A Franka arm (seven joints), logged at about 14 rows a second.
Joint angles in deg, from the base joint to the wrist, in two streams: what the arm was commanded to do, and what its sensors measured. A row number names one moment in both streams.
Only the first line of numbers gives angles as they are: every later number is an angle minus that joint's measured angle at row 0.
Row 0, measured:
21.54 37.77 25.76 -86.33 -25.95 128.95 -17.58
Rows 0 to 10, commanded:
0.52 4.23 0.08 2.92 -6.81 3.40 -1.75
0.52 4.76 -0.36 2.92 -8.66 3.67 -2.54
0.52 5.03 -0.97 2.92 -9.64 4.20 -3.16
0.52 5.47 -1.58 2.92 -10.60 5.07 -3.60
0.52 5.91 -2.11 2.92 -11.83 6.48 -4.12
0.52 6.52 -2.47 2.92 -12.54 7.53 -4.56
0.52 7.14 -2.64 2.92 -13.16 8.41 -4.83
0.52 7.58 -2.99 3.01 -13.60 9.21 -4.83
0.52 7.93 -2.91 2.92 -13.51 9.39 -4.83
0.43 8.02 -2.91 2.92 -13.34 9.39 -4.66
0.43 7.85 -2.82 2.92 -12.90 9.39 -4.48
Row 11, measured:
0.37 6.52 -3.15 0.84 -11.64 8.72 -4.33
